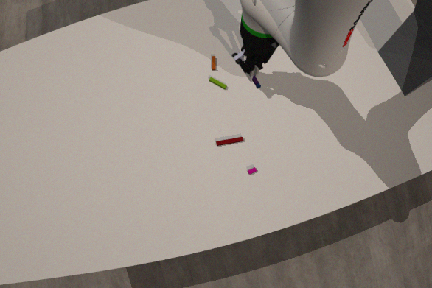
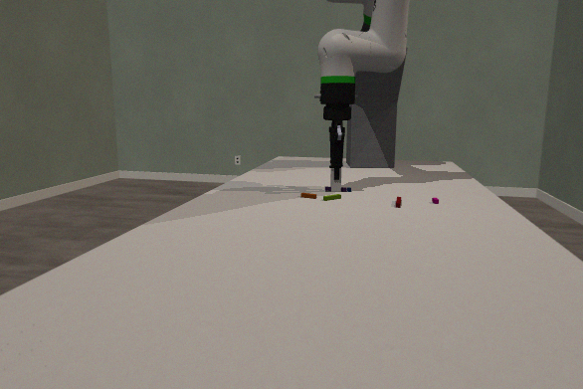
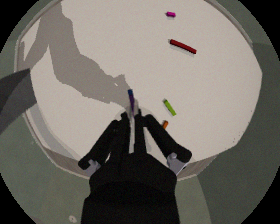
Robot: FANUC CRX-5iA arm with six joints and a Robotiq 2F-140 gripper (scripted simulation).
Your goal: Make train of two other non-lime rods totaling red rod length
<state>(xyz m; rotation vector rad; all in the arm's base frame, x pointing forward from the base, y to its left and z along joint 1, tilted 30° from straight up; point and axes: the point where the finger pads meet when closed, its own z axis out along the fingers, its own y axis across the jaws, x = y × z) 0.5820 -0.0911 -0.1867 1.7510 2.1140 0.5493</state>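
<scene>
My gripper is now 30 mm above the purple rod. Round my hand: blue rod (40 mm to the left, 30 mm below, 10 mm behind); then lime rod (100 mm ahead, 30 mm below); then orange rod (90 mm ahead, 60 mm to the right, 30 mm below).
</scene>
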